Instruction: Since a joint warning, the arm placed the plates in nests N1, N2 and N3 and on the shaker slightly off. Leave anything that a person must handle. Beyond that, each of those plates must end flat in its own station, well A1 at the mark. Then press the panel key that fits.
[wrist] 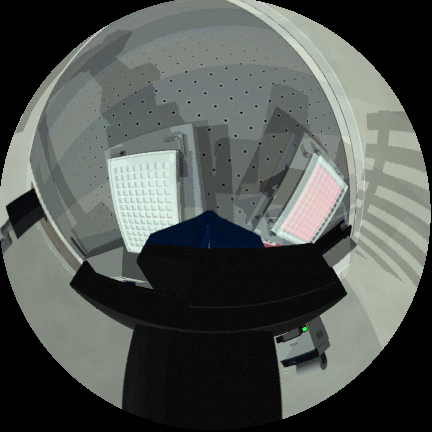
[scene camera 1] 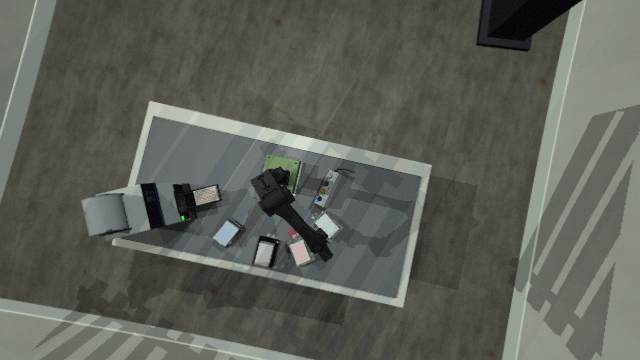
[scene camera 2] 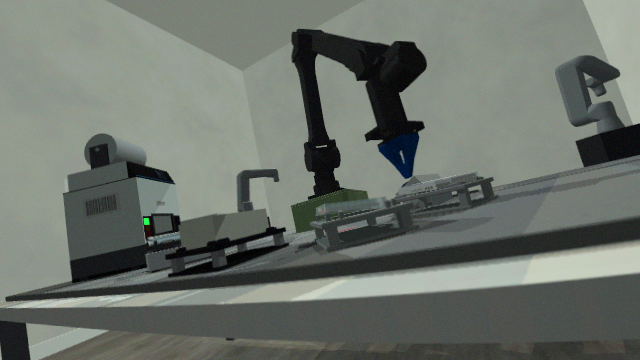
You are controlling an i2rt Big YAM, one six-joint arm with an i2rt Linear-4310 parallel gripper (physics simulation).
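Observation:
My gripper [scene camera 2: 408, 176] [wrist: 209, 216] is shut and empty, blue fingertips together, near the white plate [scene camera 1: 327, 226] [wrist: 147, 200] on nest N1 [scene camera 2: 466, 199] [wrist: 192, 167]. That plate looks slightly turned against its nest in the wrist view. The pink plate [scene camera 1: 300, 251] [wrist: 312, 200] lies on nest N3 [scene camera 2: 328, 236]; whether it sits flat is unclear. The blue plate [scene camera 1: 227, 233] rests on another station. A pale block [scene camera 1: 266, 251] [scene camera 2: 225, 226] sits on a black-framed holder. The key panel [scene camera 1: 326, 189] stands right of the arm base. The A1 marks are not readable.
A red patch [scene camera 1: 292, 233] [wrist: 271, 245] lies beside nest N3, partly hidden. A large machine [scene camera 1: 135, 210] [scene camera 2: 105, 225] with a green light stands at the left, a plate [scene camera 1: 206, 195] on its tray. The arm stands on a green base [scene camera 1: 283, 162] [scene camera 2: 330, 204].

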